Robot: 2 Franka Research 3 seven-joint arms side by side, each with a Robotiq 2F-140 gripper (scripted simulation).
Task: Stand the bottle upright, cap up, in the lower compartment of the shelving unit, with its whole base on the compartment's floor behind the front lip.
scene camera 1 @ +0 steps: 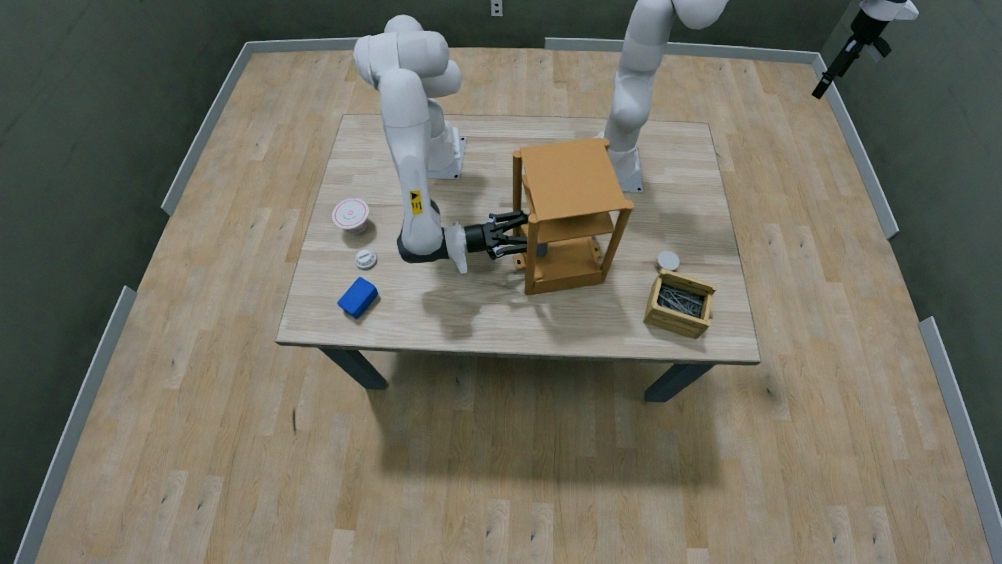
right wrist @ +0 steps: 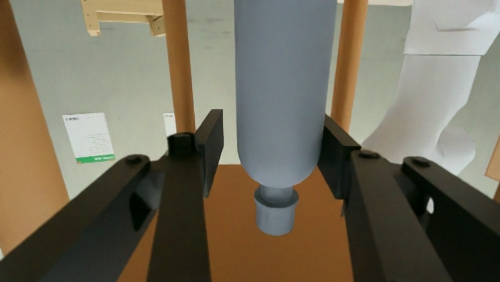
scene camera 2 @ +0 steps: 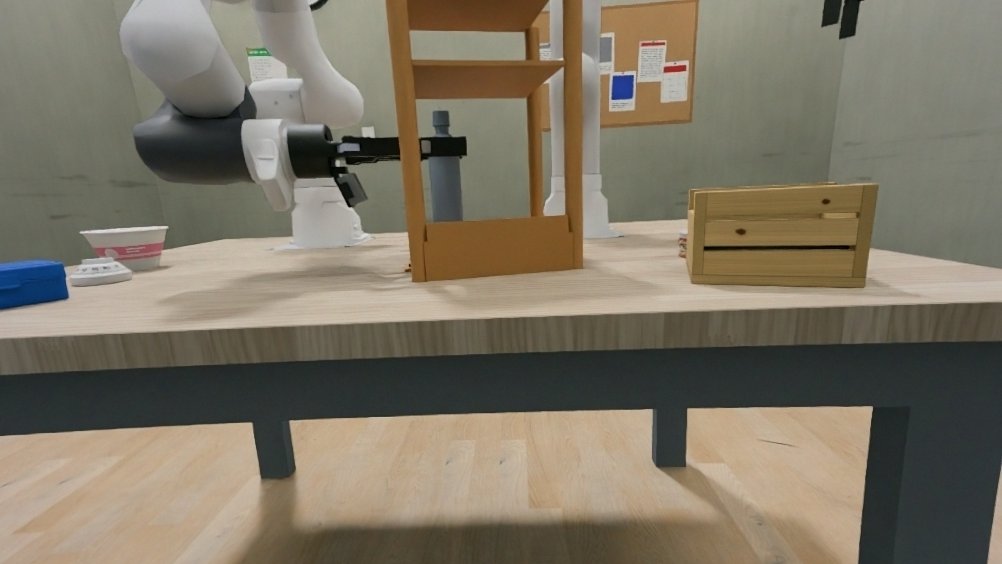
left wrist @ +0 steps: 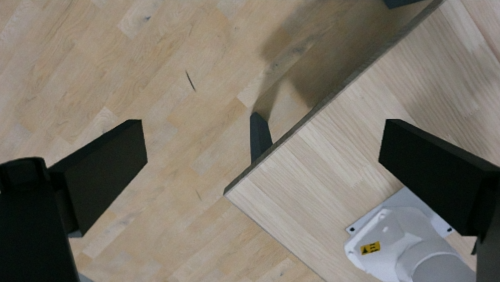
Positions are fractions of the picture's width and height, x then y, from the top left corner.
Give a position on an orange-brown shelving unit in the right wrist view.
0.64,0.85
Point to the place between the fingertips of my right gripper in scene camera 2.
0.46,0.26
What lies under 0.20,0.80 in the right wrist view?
My right gripper.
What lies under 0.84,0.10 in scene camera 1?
My left gripper.
